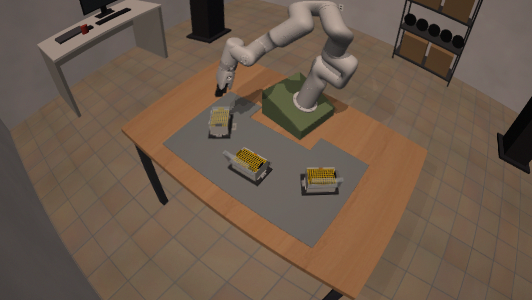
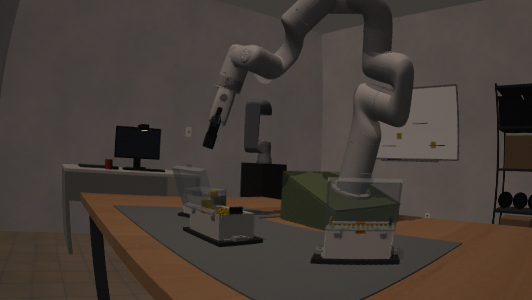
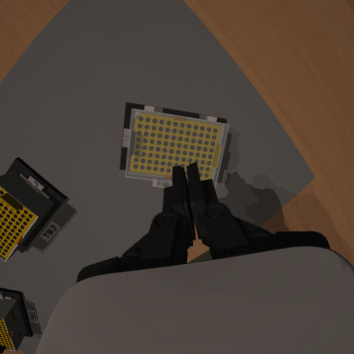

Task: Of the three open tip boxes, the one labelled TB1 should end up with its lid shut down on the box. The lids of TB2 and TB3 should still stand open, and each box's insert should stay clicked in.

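Frame: origin at the arm's base, x back, y left, z down, level; centimetres.
Seen in the pictures: gripper, fingertip midpoint: (image 1: 218, 95) (image 2: 207, 147) (image 3: 188, 181); arm's base, link origin: (image 1: 304, 102).
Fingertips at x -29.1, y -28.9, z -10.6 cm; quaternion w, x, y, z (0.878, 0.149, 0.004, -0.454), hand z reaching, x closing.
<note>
Offsets run from my fingertips to a thing's top centre. "spot": to the spot under its first point. Level surfaces: height alone.
Box TB1 {dx +0.6, dy +0.6, dz +11.8 cm} (image 1: 219, 128) (image 2: 204, 196) (image 3: 167, 145) stands at the mat's far left end. Its clear lid lies over the box; whether it is fully latched I cannot tell. Its yellow insert shows through the lid, level in the box. Box TB3 {spot: dx -20.2, dy +31.3, dz +9.9 cm} (image 1: 251, 171) (image 2: 221, 226) (image 3: 16, 225), in the middle, has its clear lid standing open. Box TB2 (image 1: 321, 187) (image 2: 358, 244) (image 3: 10, 325), at the right, has its clear lid {spot: dx -11.3, dy +58.8, dz +8.4 cm} (image 2: 365, 201) upright. Both show yellow inserts seated. My gripper (image 1: 219, 93) (image 2: 208, 146) (image 3: 188, 181) is shut and empty, above and beyond TB1.
The grey mat {dz +19.5 cm} (image 1: 295, 220) (image 2: 280, 275) (image 3: 90, 65) lies on the wooden table {dz +19.8 cm} (image 1: 390, 170). The green arm base block (image 1: 280, 112) (image 2: 305, 202) stands at the back. A desk (image 1: 50, 49) is behind at the left, and a shelf rack stands at the back right.
</note>
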